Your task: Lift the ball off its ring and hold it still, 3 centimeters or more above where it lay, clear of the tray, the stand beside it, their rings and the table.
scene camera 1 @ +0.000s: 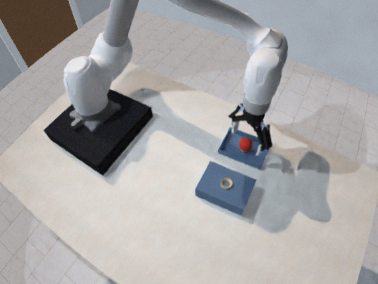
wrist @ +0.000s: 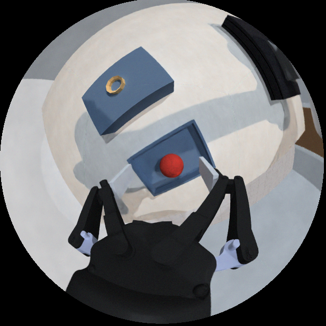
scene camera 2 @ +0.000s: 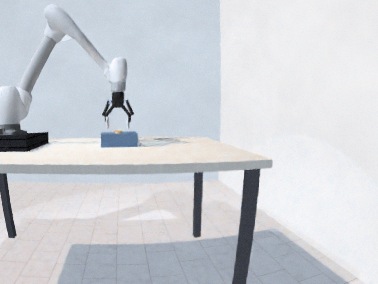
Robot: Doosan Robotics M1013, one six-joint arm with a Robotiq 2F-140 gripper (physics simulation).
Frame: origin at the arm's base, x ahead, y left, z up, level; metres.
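Seen in the pictures: gripper, between the fingertips: (scene camera 1: 246, 142) (scene camera 2: 117, 127); arm's base, origin of its link: (scene camera 1: 95, 111) (scene camera 2: 8, 134).
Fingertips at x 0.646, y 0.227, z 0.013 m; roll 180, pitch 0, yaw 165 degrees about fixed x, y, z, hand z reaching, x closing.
Offsets run from my fingertips to a thing's middle. "spot": to the spot under its first point. Level surfaces: height alone.
The red ball {0.007 m back, 0.017 m left, 0.042 m down} (scene camera 1: 245, 144) (wrist: 171, 165) sits inside the shallow blue tray {0.007 m back, 0.017 m left, 0.067 m down} (scene camera 1: 237, 158) (wrist: 202, 143); the ring under it is hidden. The ball does not show in scene camera 2. The blue stand (scene camera 1: 220, 200) (scene camera 2: 119, 141) (wrist: 142, 75) is beside the tray, with an empty tan ring {spot: 0.015 m ahead, 0.207 m right, 0.005 m down} (scene camera 1: 222, 184) (scene camera 2: 118, 132) (wrist: 108, 86) on its top. My gripper (scene camera 1: 247, 139) (scene camera 2: 118, 124) (wrist: 164, 167) is open and empty, pointing down over the tray. In the wrist view its fingertips stand on either side of the ball, apart from it, the right one nearer. The exact fingertip height above the ball is unclear.
The black base block (scene camera 1: 100, 132) (scene camera 2: 30, 141) (wrist: 260, 57) carries the arm on the pale table {0.081 m down} (scene camera 1: 150, 220) (scene camera 2: 200, 152) (wrist: 195, 40). The stand is close to the tray, with a narrow gap between them. The table's edge is a short way beyond the tray.
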